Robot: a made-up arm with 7 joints.
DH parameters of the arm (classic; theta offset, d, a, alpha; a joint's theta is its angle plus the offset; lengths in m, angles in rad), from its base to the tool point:
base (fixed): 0 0.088 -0.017 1.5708
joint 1: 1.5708 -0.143 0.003 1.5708
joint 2: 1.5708 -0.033 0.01 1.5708
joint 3: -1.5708 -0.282 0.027 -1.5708
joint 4: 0 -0.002 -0.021 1.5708
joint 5: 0 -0.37 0.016 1.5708
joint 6: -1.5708 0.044 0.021 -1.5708
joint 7: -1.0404 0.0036 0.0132 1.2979
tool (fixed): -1.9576 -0.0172 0 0
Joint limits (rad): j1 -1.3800..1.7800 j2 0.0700..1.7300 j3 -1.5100..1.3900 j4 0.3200..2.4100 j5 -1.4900..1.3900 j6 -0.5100..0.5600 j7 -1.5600..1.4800
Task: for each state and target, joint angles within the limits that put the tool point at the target. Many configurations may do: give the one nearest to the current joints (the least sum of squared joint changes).
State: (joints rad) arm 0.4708 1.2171 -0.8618 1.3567 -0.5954 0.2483 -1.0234
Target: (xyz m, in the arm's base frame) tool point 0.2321 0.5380 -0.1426
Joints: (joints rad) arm 0.2188 1.6116 -1.0907 1.2221 -0.5785 0.2558 -1.0477
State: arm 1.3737 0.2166 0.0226 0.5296 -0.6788 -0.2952 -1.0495
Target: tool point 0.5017 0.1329 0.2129
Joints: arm 1.1782 0.0700 -0.2370 1.0313 -0.7633 -0.3571 -1.0866
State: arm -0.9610 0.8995 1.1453 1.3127 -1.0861 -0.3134 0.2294
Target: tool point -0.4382 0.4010 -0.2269
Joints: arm -1.2781 0.0700 0.7643 0.8338 -1.1100 -0.3613 0.2717
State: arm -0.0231 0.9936 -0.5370 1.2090 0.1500 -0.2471 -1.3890
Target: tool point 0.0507 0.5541 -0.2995
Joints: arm -0.4929 1.1958 -0.6512 0.9918 0.2028 -0.2461 -1.4368
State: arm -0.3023 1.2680 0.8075 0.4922 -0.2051 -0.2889 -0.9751
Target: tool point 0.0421 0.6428 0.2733
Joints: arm -0.0696 1.2463 1.1631 1.1462 -0.2822 -0.3588 -1.0388
